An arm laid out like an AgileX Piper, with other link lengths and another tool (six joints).
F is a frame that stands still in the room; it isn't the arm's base.
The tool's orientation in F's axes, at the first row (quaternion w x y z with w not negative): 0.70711 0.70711 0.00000 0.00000
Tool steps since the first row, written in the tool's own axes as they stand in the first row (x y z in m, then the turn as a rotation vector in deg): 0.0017 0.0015 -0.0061 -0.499 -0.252 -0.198; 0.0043 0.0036 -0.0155 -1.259 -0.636 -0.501; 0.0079 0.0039 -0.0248 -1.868 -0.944 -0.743; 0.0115 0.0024 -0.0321 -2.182 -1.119 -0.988; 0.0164 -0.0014 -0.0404 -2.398 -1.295 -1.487; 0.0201 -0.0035 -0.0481 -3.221 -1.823 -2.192; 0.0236 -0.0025 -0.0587 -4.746 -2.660 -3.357; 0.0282 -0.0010 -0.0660 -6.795 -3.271 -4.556
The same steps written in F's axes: 0.0017 0.0061 0.0015 -0.499 0.198 -0.252; 0.0043 0.0155 0.0036 -1.259 0.501 -0.636; 0.0079 0.0248 0.0039 -1.868 0.743 -0.944; 0.0115 0.0321 0.0024 -2.182 0.988 -1.119; 0.0164 0.0404 -0.0014 -2.398 1.487 -1.295; 0.0201 0.0481 -0.0035 -3.221 2.192 -1.823; 0.0236 0.0587 -0.0025 -4.746 3.357 -2.660; 0.0282 0.0660 -0.0010 -6.795 4.556 -3.271
